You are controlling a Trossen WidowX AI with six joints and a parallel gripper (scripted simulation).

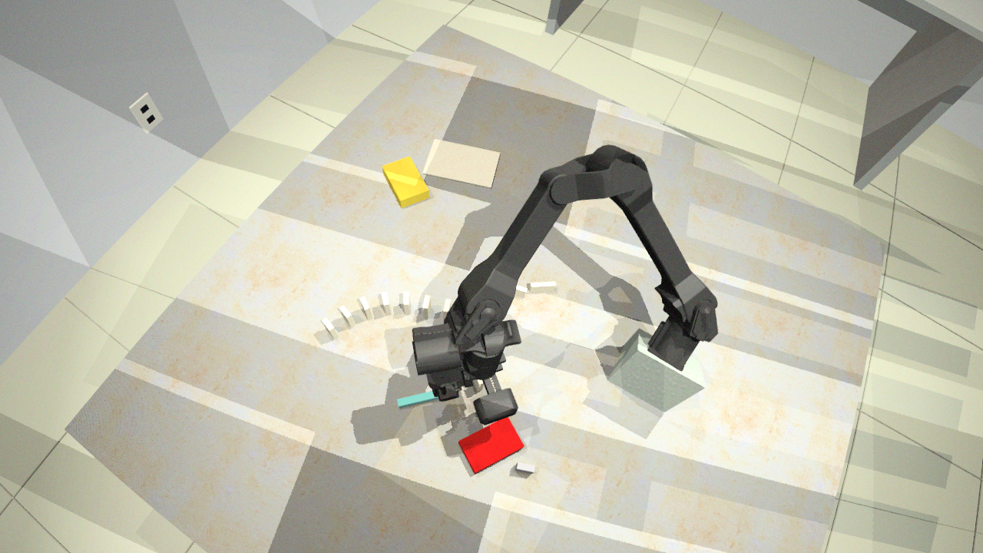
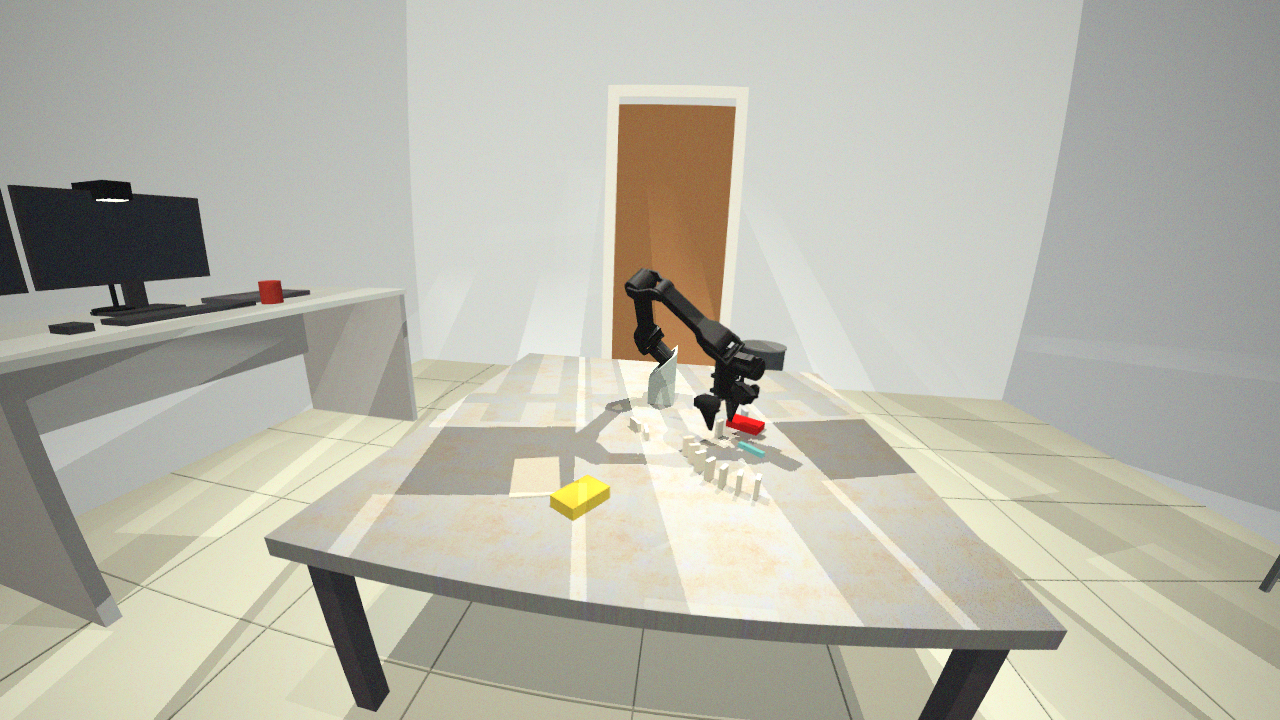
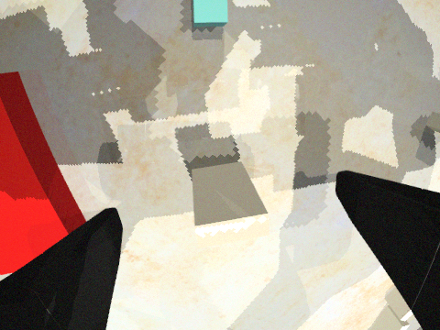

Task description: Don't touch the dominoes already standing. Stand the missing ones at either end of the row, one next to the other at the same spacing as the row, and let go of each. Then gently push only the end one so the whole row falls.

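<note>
The cyan bar lies 60 mm ahead of my gripper tip, 80 mm to the left of it and 30 mm below it. The rest, counted from my gripper tip: small grey block (160 mm behind, 70 mm to the left, 20 mm below); red block (90 mm behind, 70 mm to the left, 20 mm below); yellow block (380 mm ahead, 260 mm to the right, 20 mm below).
</note>
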